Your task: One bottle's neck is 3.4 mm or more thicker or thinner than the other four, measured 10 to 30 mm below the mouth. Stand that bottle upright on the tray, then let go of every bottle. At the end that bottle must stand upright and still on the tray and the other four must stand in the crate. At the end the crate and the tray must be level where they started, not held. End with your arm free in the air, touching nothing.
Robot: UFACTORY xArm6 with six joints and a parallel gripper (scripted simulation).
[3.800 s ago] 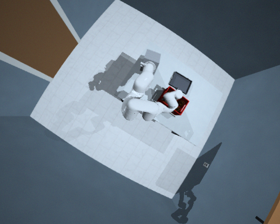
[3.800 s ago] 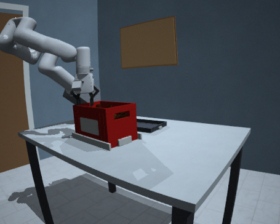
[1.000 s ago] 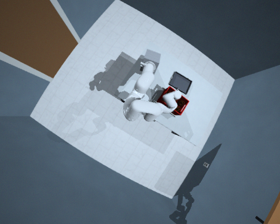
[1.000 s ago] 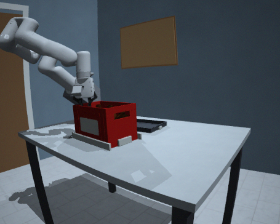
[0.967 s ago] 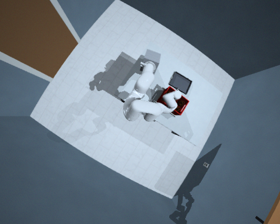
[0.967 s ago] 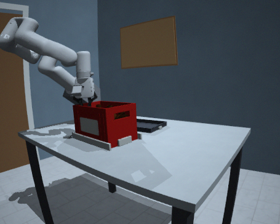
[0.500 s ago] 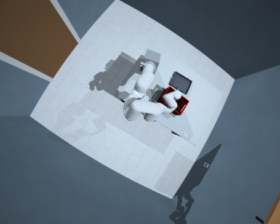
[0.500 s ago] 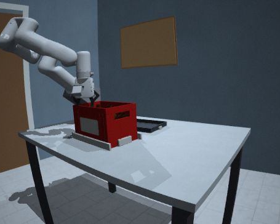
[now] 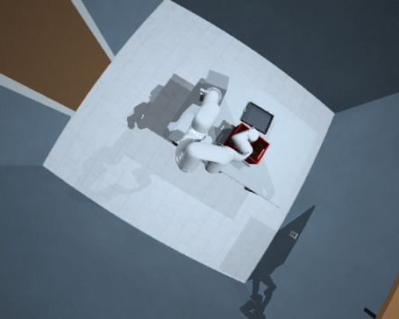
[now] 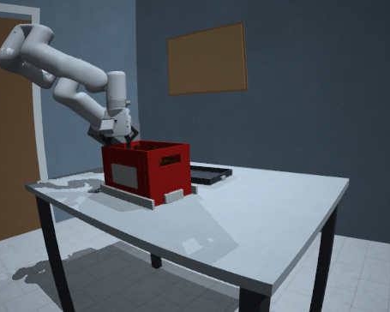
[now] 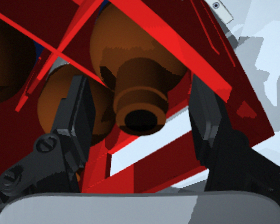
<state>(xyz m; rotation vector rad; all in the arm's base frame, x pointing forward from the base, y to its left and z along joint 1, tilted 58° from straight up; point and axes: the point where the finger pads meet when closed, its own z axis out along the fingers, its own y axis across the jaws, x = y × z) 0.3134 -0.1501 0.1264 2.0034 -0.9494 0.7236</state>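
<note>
Right now the glass bottle is 80 mm to the left of my hand, 70 mm below it and 20 mm ahead of it. From my hand the other things lie so: red crate: 90 mm ahead, 70 mm below, 30 mm to the left; then dark tray: 310 mm to the left, 150 mm below, 140 mm ahead.
</note>
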